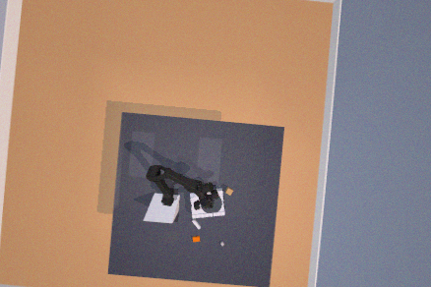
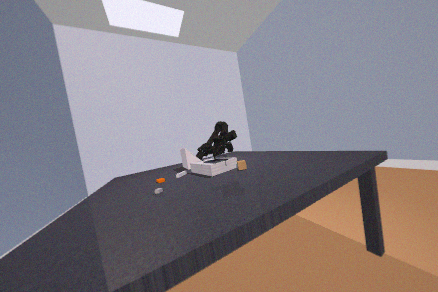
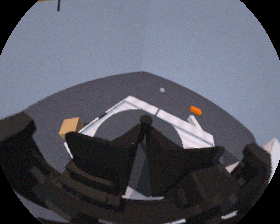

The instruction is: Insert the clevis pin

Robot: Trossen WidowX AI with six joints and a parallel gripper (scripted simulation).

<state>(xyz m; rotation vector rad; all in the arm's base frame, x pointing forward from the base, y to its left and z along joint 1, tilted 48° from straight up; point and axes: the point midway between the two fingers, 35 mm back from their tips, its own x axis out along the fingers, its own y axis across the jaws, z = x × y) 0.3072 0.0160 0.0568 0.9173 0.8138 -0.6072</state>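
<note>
Right now the clevis pin is 10 mm below my gripper tip. Round my gripper tip: grey aluminium disc: 30 mm below; then tan block: 120 mm ahead, 110 mm to the left, 70 mm below; then rimmed tray: 50 mm below, 30 mm behind, 10 mm to the right.
</note>
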